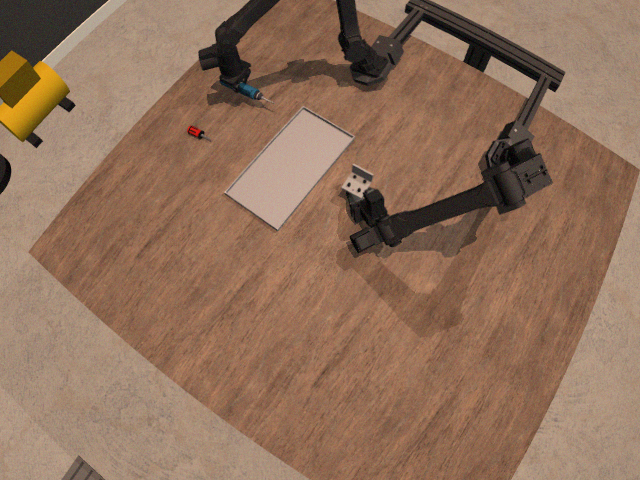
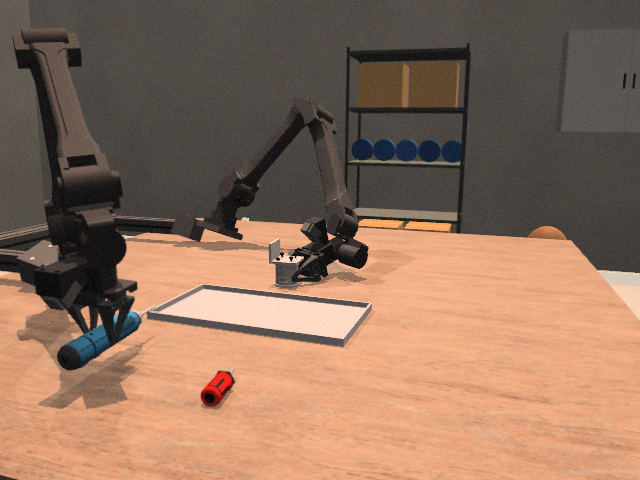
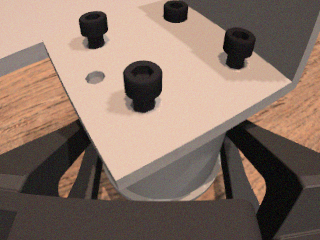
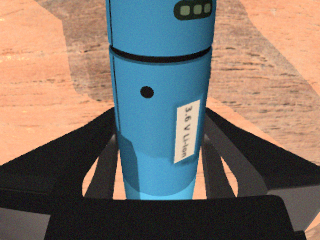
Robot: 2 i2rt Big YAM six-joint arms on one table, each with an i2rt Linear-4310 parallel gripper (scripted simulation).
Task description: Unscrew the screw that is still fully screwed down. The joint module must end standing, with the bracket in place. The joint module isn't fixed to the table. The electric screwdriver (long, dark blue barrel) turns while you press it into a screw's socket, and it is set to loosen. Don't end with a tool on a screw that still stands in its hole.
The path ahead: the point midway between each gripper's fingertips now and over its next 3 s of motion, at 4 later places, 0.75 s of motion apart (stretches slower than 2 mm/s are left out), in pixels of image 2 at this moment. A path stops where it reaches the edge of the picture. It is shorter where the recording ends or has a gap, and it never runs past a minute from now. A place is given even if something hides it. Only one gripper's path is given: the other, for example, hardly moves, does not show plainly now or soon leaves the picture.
My right gripper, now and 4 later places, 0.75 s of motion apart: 102,342; 101,325; 100,310; 99,296; 98,284
